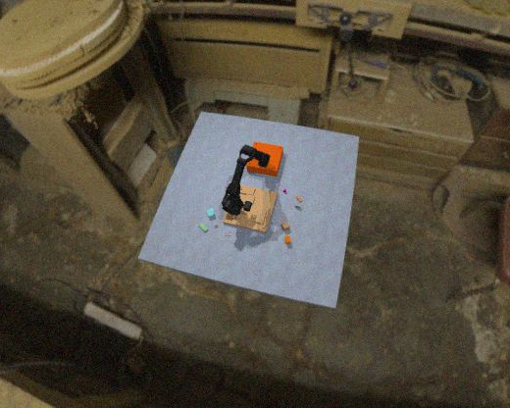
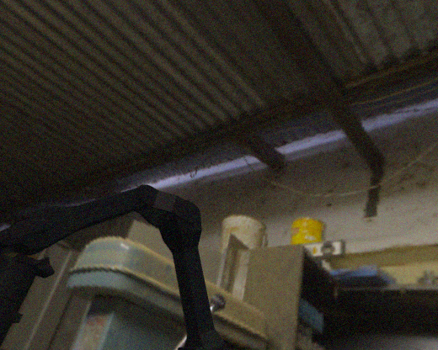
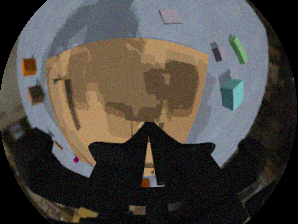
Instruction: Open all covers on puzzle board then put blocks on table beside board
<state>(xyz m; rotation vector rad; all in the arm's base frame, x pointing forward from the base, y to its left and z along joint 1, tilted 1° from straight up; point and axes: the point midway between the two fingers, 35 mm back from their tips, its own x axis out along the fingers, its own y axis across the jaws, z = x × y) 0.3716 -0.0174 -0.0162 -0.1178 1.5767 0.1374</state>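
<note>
The tan puzzle board lies 70 mm to the left of my gripper tip and 70 mm behind it. The rest, counted from my gripper tip: brown block: 330 mm to the left, 10 mm below, 10 mm behind; green block: 200 mm ahead, 160 mm to the right, 20 mm below; cyan block: 160 mm to the right, 90 mm ahead, 10 mm below.
</note>
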